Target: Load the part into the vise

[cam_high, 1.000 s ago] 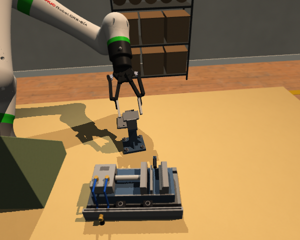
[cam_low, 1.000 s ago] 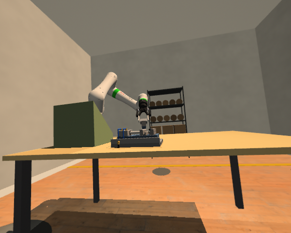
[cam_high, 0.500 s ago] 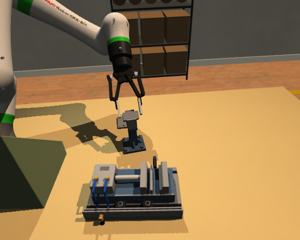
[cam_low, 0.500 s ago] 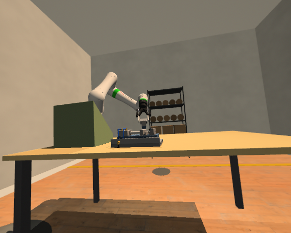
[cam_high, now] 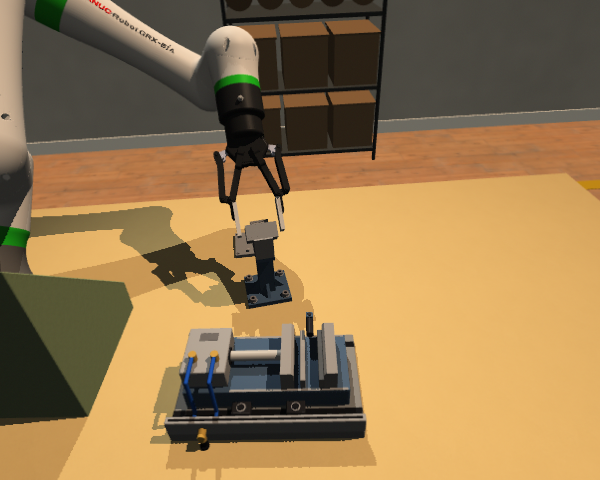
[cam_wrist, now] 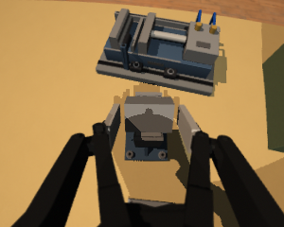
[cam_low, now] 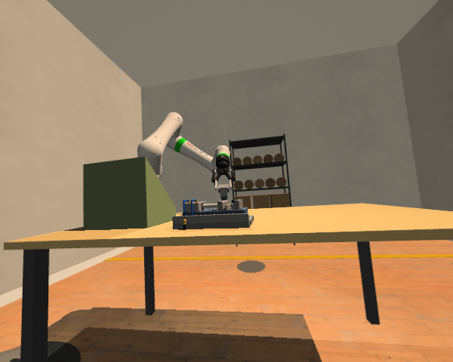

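My hand is 20 mm to the left of the part and 20 mm above it. From my hand the other things lie so: infeed plate (170 mm below, 150 mm to the left, 30 mm behind); then V-block post (120 mm below, 10 mm to the right); then work stop (200 mm to the right, 80 mm below, 80 mm ahead).
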